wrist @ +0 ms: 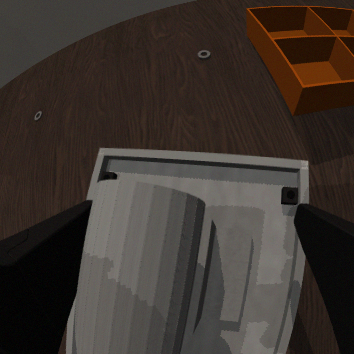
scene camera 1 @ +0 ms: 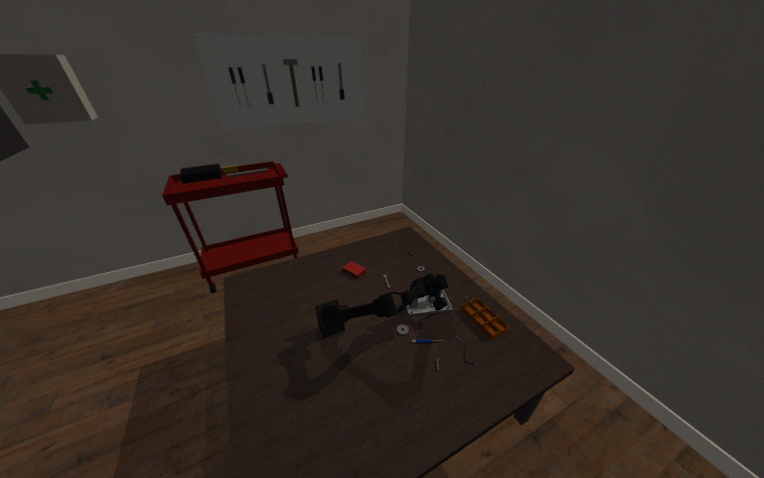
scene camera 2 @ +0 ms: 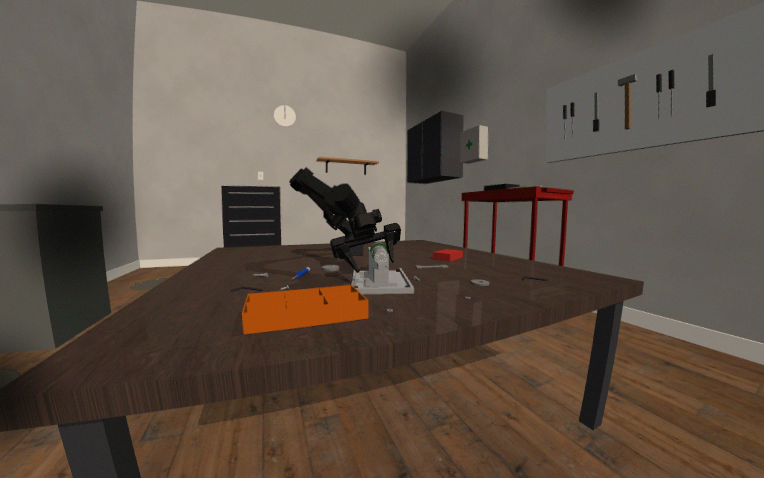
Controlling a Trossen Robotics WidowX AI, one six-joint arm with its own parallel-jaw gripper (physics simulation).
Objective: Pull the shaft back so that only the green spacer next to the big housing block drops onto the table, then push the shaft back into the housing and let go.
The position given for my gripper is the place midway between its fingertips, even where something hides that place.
My gripper (scene camera 2: 375, 267) is open, with nothing in its grasp. I also see a grey housing assembly (wrist: 179, 244) and an orange compartment tray (scene camera 2: 270, 311).
My gripper is seen too in the wrist view (wrist: 202, 213).
